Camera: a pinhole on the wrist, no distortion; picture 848 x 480 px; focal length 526.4 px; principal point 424.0 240.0 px. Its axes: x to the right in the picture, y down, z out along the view. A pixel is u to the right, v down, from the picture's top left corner.
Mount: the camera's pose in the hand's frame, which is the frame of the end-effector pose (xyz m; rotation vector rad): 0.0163 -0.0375 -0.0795 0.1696 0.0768 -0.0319
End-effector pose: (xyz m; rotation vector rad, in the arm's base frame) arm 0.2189 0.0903 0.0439 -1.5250 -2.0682 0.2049
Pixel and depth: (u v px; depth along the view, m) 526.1 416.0 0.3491
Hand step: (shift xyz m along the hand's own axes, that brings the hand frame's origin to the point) 0.1139 0.0165 0.2778
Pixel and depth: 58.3 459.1 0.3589
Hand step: -0.2000 0.0550 0.3179
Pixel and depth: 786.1 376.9 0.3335
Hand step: 0.2728 -0.0145 0.2446
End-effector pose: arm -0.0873 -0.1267 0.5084 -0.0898 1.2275 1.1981
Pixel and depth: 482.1 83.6 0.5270
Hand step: 0.1071 -0.2827 0.4076
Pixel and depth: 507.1 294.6 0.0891
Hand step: 0.0372 -0.0439 0.0085
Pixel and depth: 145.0 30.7 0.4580
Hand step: -0.1988 -0.2886 0.3593
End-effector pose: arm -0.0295 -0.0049 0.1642 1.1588 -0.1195 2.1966
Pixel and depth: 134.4 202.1 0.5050
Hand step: -0.2248 -0.1521 0.4326
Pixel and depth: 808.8 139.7 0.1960
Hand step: 0.1721 -0.1112 0.0955
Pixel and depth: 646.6 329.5 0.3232
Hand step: 0.1784 -0.0417 0.2365
